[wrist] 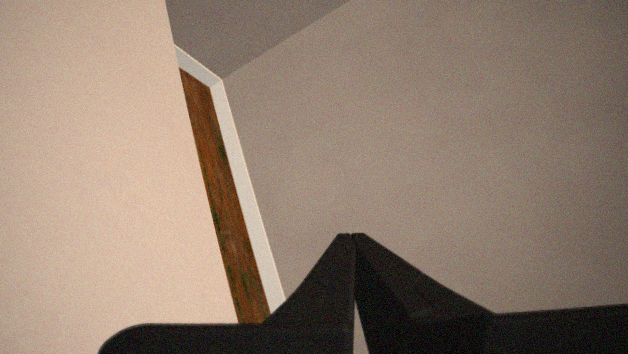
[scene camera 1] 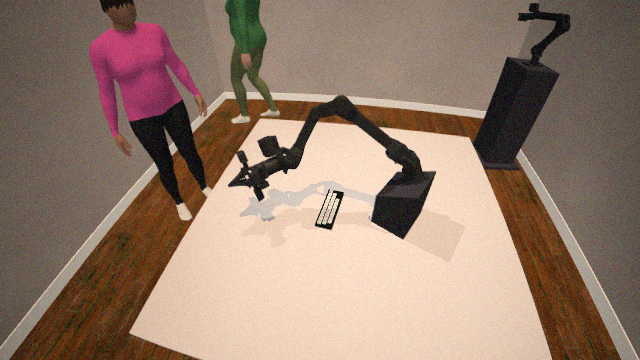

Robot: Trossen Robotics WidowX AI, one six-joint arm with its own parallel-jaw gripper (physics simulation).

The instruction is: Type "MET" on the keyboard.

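Where they show: gripper, fingertip midpoint: (wrist: 350, 246) (scene camera 1: 228, 185); arm's base at its link origin: (scene camera 1: 415, 178).
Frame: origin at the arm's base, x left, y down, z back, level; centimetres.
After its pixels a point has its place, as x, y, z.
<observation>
A small keyboard (scene camera 1: 329, 210) {0.5, 18.0, -30.3} with a dark green-black case and rows of white keys lies flat near the middle of the pale surface in the scene view, in front of the arm's base. Its key letters are too small to read. The keyboard does not show in the wrist view. My gripper (scene camera 1: 230, 185) {6.0, 0.1, -65.7} (wrist: 350, 246) {6.0, 0.1, -65.7} is shut and empty, its two black fingertips meeting at a point. It hangs above the pale surface, to the left of the keyboard in the scene view and well apart from it, pointing away from the arm's base.
The arm's dark base block (scene camera 1: 400, 205) {9.9, 3.6, -6.4} stands right of the keyboard. The pale surface (scene camera 1: 325, 300) {36.4, 19.7, -30.5} (wrist: 100, 175) {18.8, 19.7, -74.1} is edged by wooden floor (scene camera 1: 115, 260) (wrist: 220, 200). A figure in pink (scene camera 1: 145, 75) stands at the left, one in green (scene camera 1: 250, 30) behind. A second arm stands on a dark pedestal (scene camera 1: 517, 110).
</observation>
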